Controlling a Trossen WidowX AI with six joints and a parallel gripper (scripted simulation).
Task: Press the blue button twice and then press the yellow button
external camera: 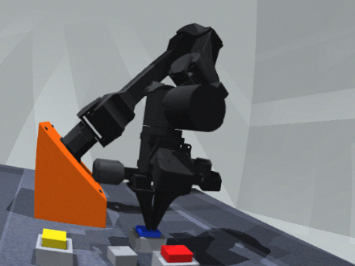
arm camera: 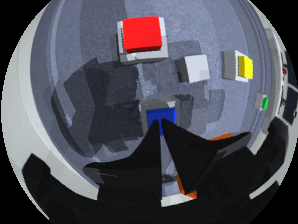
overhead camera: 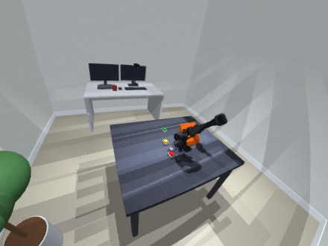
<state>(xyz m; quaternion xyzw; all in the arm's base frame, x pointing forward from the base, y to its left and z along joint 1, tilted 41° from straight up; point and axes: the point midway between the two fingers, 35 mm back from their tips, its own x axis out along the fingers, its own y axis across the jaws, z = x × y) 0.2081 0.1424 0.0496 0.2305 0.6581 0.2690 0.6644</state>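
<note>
Now: the blue button 10 mm below my gripper tip. Also, from my gripper tip: grey block: 60 mm ahead, 50 mm to the right, 20 mm below; then yellow button: 150 mm to the right, 80 mm ahead; then red button: 90 mm ahead, 10 mm to the left.
</note>
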